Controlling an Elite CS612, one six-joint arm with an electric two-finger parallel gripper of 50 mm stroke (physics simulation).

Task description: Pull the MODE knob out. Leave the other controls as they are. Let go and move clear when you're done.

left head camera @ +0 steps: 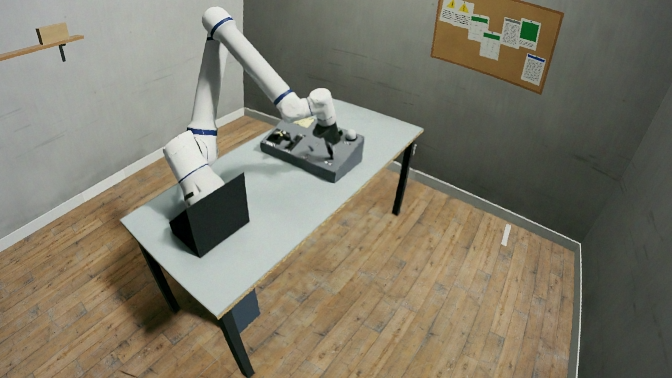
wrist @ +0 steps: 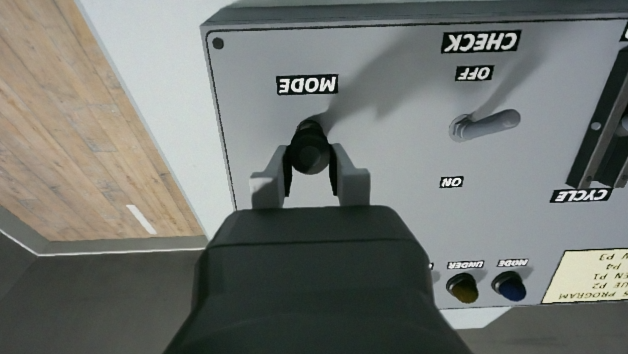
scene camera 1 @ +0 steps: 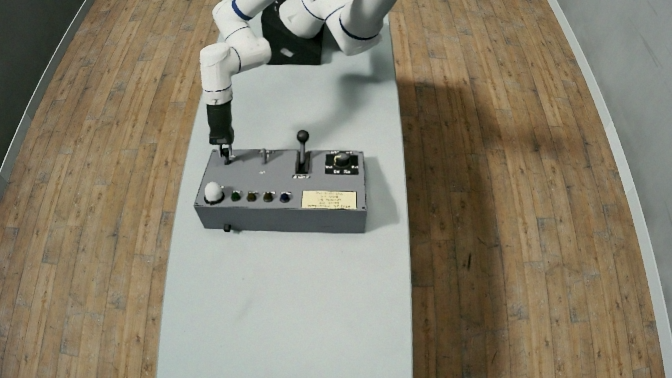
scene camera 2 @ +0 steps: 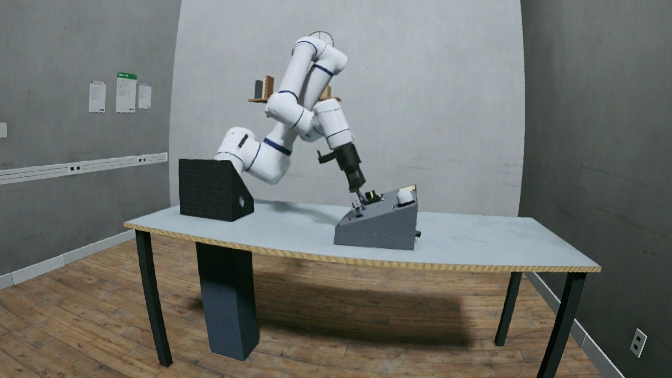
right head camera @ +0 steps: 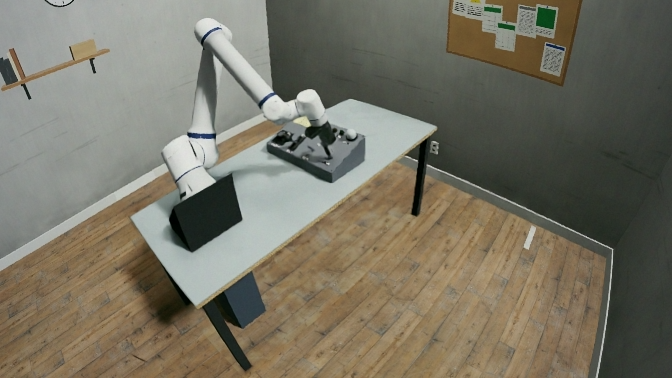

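Pixels of known places: gripper, fingertip midpoint: (left head camera: 332, 151) (wrist: 310, 160) (scene camera 1: 225, 155) (scene camera 2: 359, 205) (right head camera: 329, 151); arm's base at its link origin: (left head camera: 206, 196) (scene camera 1: 298, 19) (scene camera 2: 221, 181) (right head camera: 200, 196).
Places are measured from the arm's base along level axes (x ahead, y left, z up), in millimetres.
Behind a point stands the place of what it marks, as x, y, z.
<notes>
The black round MODE knob (wrist: 310, 152) {607, -235, -8} (scene camera 1: 226, 158) {625, -237, -35} stands out from the sloped face of the grey control box (wrist: 390, 200) {691, -173, -37} (scene camera 1: 280, 220) {835, -69, -62} (scene camera 2: 375, 235) {684, -312, -100} (left head camera: 300, 161) {569, -90, -101} (right head camera: 300, 162) {569, -86, -106}, beside its MODE label (wrist: 307, 84) {593, -234, -70}. My gripper (wrist: 310, 160) {623, -236, -21} (scene camera 1: 226, 152) {623, -236, -21} is shut on the knob, one finger on each side of it. In both head views the knob is too small to make out well. A dark stem shows between the knob's head and the panel in the wrist view.
The CHECK toggle (wrist: 487, 125) {616, -121, -29} (scene camera 1: 264, 156) {627, -114, -35} stands beside the knob. The CYCLE lever (scene camera 1: 302, 145) {611, 5, -12}, a rotary selector (scene camera 1: 342, 160) {666, 123, -22}, a white dome (scene camera 1: 213, 192) {789, -253, 40} and several small lamps are on the box. A yellow note (scene camera 1: 329, 199) {807, 75, -3} lies at its back. The box stands on the table (scene camera 1: 290, 300) {1057, -55, -143}.
</notes>
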